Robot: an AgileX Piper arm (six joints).
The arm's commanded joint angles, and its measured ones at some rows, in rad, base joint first. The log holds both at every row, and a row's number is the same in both.
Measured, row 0:
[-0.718 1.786 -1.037 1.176 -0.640 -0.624]
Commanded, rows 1 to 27:
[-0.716 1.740 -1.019 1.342 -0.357 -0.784]
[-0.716 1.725 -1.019 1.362 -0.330 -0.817]
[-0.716 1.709 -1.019 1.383 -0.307 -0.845]
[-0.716 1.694 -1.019 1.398 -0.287 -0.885]
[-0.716 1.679 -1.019 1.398 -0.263 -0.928]
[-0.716 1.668 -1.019 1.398 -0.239 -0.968]
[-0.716 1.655 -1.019 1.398 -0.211 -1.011]
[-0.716 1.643 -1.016 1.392 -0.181 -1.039]
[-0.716 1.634 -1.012 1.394 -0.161 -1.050]
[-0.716 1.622 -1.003 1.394 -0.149 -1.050]
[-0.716 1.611 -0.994 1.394 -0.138 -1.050]
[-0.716 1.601 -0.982 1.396 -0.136 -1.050]
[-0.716 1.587 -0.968 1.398 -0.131 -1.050]
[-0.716 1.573 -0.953 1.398 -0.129 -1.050]
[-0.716 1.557 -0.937 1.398 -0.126 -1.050]
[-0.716 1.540 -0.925 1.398 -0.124 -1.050]
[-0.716 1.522 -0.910 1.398 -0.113 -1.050]
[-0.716 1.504 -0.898 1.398 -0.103 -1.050]
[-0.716 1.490 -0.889 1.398 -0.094 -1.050]
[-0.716 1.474 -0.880 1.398 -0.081 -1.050]
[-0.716 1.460 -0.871 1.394 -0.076 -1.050]
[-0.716 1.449 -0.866 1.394 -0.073 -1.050]
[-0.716 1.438 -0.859 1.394 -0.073 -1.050]
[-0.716 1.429 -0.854 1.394 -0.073 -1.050]
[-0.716 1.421 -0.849 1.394 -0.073 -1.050]
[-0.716 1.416 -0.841 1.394 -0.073 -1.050]
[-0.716 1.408 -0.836 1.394 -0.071 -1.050]
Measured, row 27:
[-0.715 1.438 -0.858 1.396 -0.079 -1.042]
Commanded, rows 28 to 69:
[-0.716 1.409 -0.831 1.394 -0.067 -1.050]
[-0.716 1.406 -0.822 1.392 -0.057 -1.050]
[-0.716 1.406 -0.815 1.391 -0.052 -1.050]
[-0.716 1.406 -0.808 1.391 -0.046 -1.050]
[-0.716 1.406 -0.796 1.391 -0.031 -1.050]
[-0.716 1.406 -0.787 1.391 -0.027 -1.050]
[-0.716 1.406 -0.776 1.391 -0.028 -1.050]
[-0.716 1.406 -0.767 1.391 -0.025 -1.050]
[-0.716 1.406 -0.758 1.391 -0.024 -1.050]
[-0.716 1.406 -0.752 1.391 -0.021 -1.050]
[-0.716 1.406 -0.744 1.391 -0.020 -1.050]
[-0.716 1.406 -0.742 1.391 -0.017 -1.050]
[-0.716 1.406 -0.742 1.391 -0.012 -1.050]
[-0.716 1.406 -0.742 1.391 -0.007 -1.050]
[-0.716 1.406 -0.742 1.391 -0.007 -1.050]
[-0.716 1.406 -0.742 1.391 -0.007 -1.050]
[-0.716 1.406 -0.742 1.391 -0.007 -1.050]
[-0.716 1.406 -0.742 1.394 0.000 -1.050]
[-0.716 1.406 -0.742 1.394 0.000 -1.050]
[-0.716 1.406 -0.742 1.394 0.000 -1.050]
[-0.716 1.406 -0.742 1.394 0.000 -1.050]
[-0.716 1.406 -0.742 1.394 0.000 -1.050]
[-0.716 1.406 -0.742 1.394 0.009 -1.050]
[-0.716 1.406 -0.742 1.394 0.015 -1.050]
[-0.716 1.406 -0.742 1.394 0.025 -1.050]
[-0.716 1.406 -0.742 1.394 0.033 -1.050]
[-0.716 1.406 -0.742 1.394 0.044 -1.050]
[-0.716 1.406 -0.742 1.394 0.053 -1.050]
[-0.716 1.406 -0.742 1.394 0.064 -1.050]
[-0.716 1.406 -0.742 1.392 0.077 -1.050]
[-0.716 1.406 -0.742 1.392 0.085 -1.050]
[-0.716 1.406 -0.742 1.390 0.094 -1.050]
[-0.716 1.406 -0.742 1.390 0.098 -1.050]
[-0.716 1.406 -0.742 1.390 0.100 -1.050]
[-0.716 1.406 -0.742 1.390 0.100 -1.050]
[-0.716 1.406 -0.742 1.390 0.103 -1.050]
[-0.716 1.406 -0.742 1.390 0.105 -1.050]
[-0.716 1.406 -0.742 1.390 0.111 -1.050]
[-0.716 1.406 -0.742 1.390 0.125 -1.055]
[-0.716 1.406 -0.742 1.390 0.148 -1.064]
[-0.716 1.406 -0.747 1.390 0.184 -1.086]
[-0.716 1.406 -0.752 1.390 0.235 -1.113]
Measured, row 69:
[-0.715 1.412 -0.746 1.396 0.115 -1.046]
